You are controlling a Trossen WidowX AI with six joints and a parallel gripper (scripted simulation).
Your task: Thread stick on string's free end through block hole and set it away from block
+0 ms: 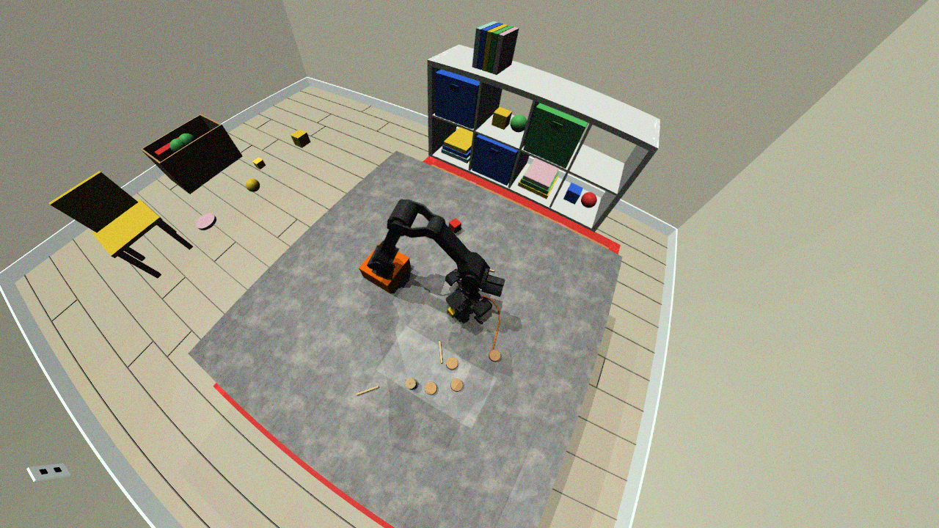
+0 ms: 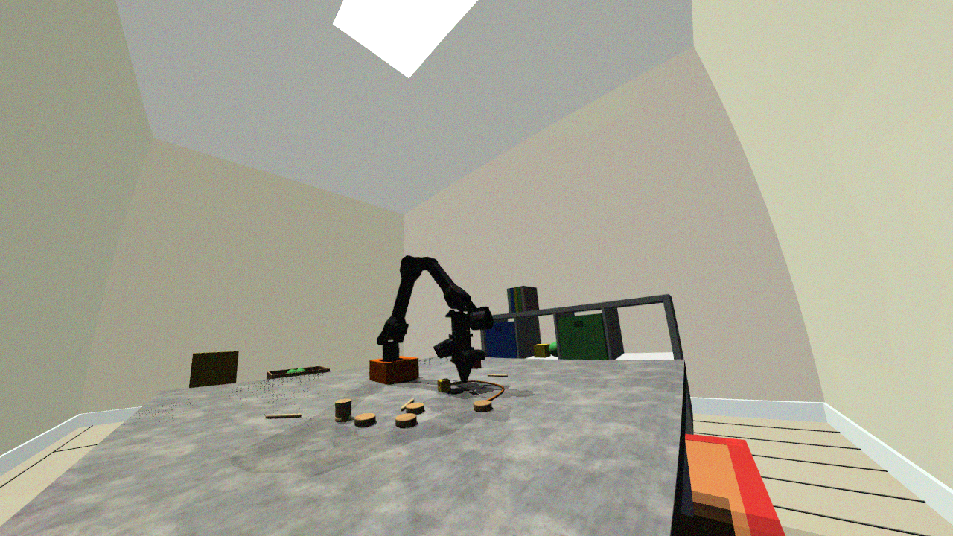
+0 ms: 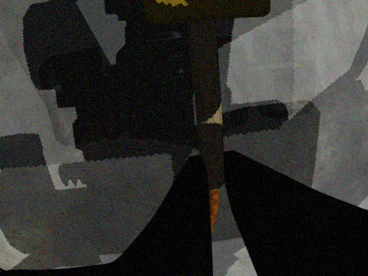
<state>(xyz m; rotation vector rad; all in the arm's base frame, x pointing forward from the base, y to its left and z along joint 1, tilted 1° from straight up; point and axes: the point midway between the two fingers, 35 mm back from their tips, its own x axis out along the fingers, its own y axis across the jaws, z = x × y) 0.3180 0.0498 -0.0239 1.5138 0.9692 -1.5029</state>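
Right now my gripper tip is 60 mm to the left of the yellow wooden block and 30 mm past it. Round my gripper tip: round wooden button: 180 mm ahead, 140 mm to the right, 10 mm below; thin wooden stick: 10 mm to the right, 10 mm behind; short wooden cylinder: 350 mm to the right, 30 mm behind, 10 mm above.
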